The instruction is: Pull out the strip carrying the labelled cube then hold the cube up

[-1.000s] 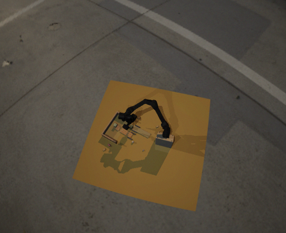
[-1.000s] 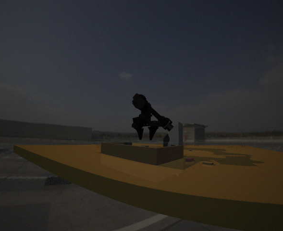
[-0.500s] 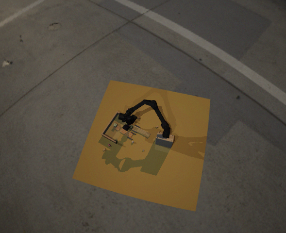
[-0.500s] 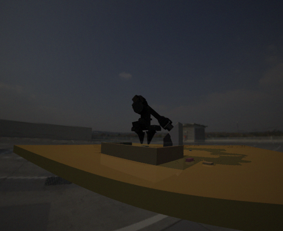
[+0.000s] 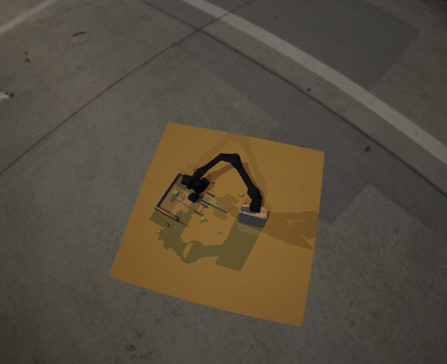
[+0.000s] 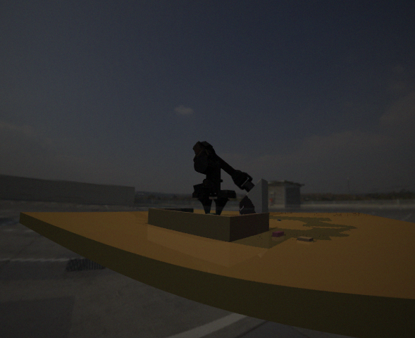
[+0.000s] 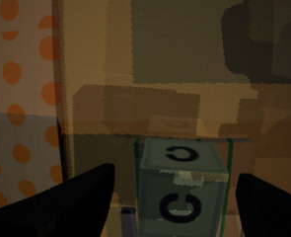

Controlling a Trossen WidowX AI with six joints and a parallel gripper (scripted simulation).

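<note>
My gripper tip is now 11 cm past the green-striped strip, 3 cm to the right of it and 2 cm above it. Round my gripper tip: white block: 17 cm to the left, 5 cm behind, 1 cm below; pink piece: 24 cm to the left, 20 cm ahead, 2 cm below.
</note>
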